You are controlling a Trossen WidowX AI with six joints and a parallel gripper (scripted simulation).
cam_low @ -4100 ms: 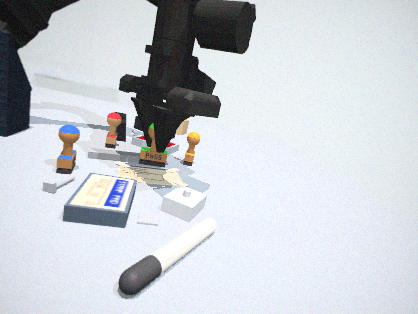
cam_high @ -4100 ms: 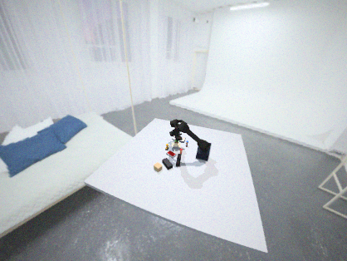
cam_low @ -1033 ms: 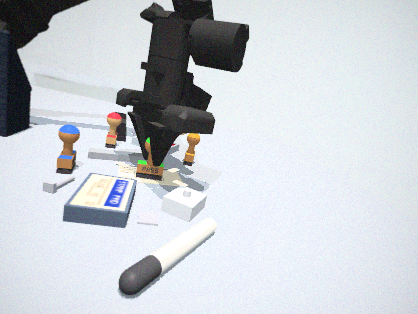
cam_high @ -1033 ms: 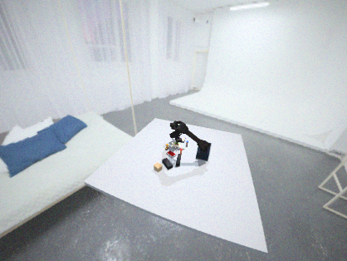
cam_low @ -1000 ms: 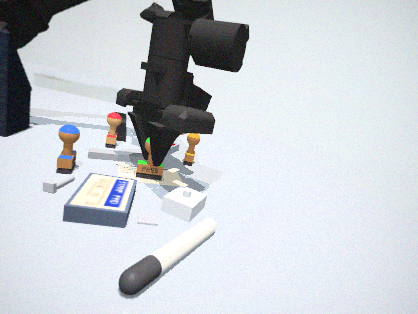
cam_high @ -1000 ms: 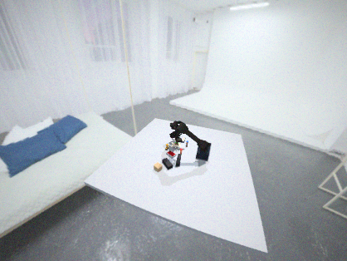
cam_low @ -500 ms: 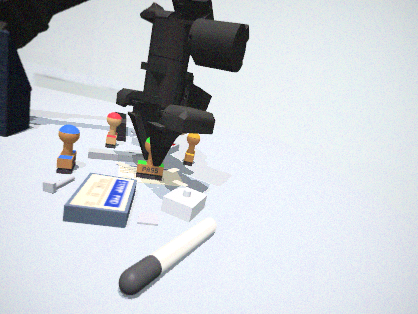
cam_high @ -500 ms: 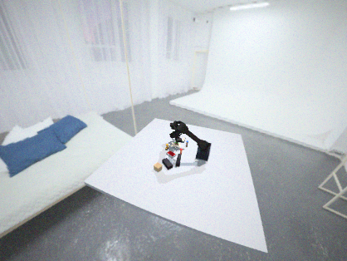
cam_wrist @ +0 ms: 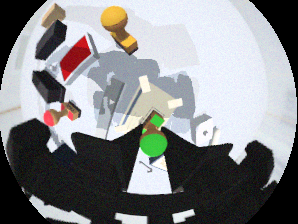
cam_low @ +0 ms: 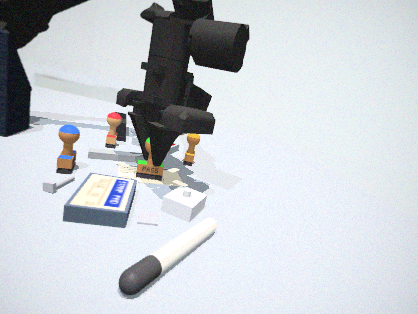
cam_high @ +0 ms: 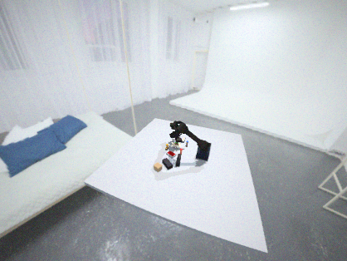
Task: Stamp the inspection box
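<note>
My gripper tip is 1 cm to the right of the card and 3 cm above it. Round my gripper tip: white block (6 cm ahead, 9 cm to the right, 1 cm below); green-topped stamp (right at my gripper tip); grey bar (5 cm behind, 6 cm to the left, 2 cm below).
</note>
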